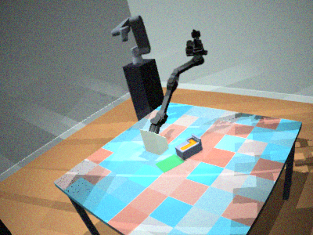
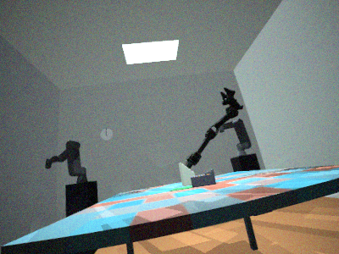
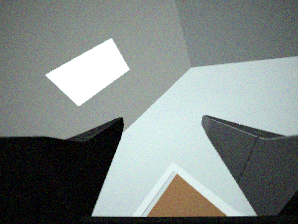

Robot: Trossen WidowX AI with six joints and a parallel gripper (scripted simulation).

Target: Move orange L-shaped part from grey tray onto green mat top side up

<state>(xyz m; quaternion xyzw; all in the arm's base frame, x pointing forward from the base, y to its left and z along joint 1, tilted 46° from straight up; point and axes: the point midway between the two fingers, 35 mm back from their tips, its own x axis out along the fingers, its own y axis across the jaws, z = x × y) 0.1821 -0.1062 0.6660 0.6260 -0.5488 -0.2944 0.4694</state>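
The orange L-shaped part lies 40 mm ahead of my gripper tip, 320 mm to the right of it and 640 mm below it. From my gripper tip the other things lie so: green mat 20 mm behind, 470 mm to the right, 710 mm below.
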